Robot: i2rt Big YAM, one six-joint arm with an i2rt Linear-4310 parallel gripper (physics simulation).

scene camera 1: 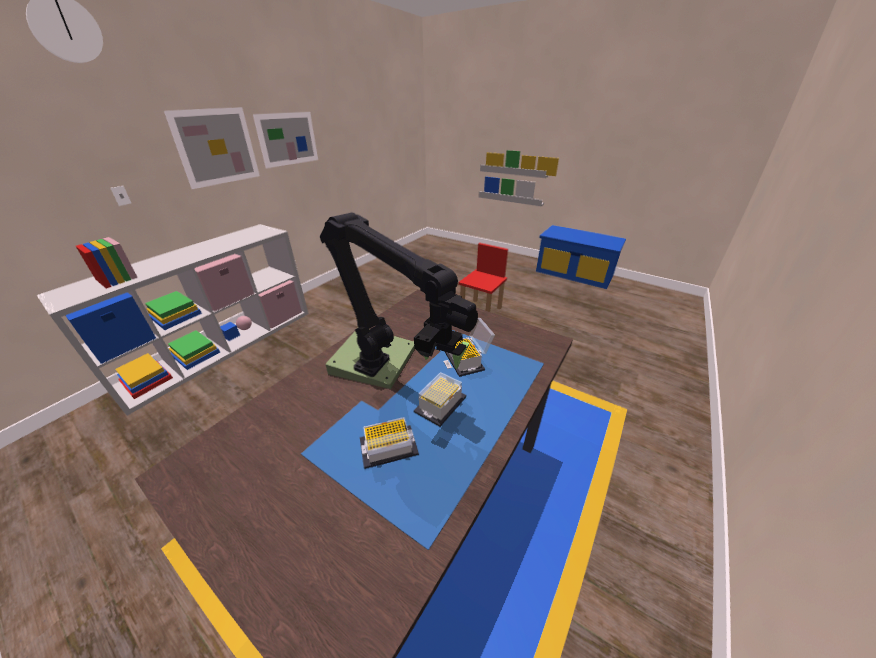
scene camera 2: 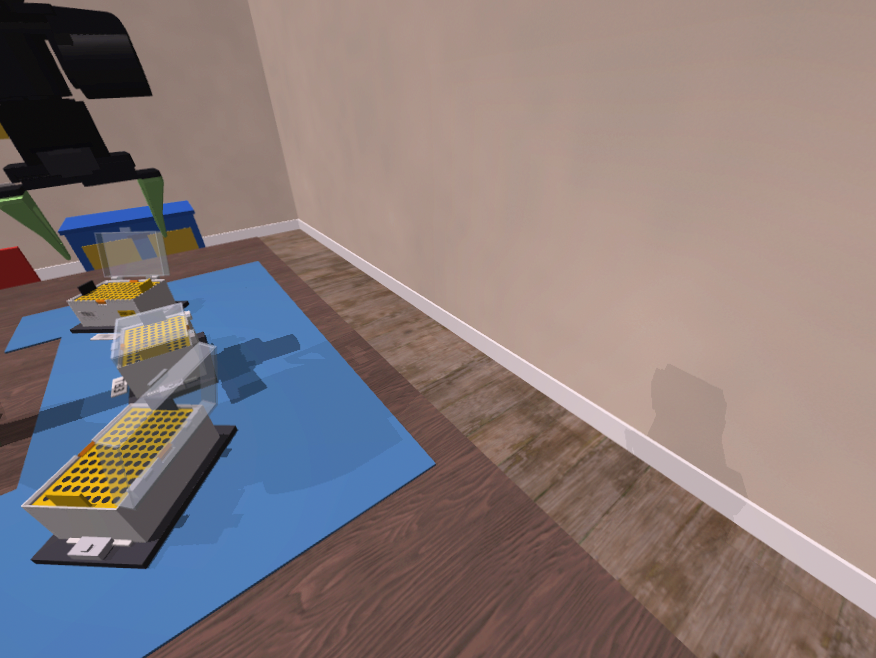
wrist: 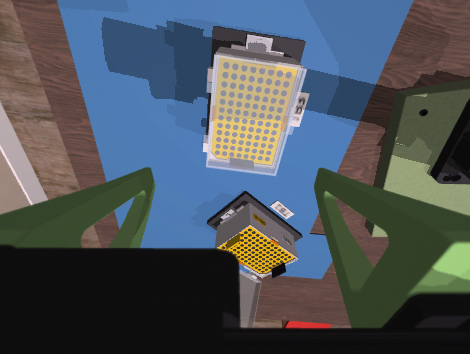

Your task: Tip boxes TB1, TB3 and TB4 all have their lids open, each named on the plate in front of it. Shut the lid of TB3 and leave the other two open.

Note:
In view: my gripper (scene camera 2: 120,247), a tip box TB1 (scene camera 2: 112,291), a clear lid (scene camera 2: 127,253), a clear lid (scene camera 2: 135,452), a clear lid (scene camera 2: 137,337) and a blue mat (scene camera 2: 315,448).
The tip box TB1 is seen too in the wrist view (wrist: 252,248). My gripper also shows in the wrist view (wrist: 234,176). The blue mat also shows in scene camera 1 (scene camera 1: 418,494) and in the wrist view (wrist: 143,77).

